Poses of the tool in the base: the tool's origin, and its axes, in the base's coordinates. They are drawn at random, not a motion.
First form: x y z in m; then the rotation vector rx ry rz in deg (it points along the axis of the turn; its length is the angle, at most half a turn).
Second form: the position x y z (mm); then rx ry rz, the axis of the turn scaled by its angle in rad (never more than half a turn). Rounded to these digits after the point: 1 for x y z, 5 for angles.
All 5 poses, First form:
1: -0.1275 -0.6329 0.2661 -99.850 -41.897 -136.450
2: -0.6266 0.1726 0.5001 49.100 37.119 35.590
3: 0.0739 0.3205 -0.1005 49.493 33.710 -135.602
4: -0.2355 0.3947 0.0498 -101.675 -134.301 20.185
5: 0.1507 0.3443 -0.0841 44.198 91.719 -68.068
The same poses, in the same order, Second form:
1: -127.5 -632.9 266.1 -1.74271 -0.73124 -2.38150
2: -626.6 172.6 500.1 0.85696 0.64785 0.62116
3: 73.9 320.5 -100.5 0.86382 0.58835 -2.36670
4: -235.5 394.7 49.8 -1.77456 -2.34399 0.35229
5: 150.7 344.3 -84.1 0.77140 1.60080 -1.18801
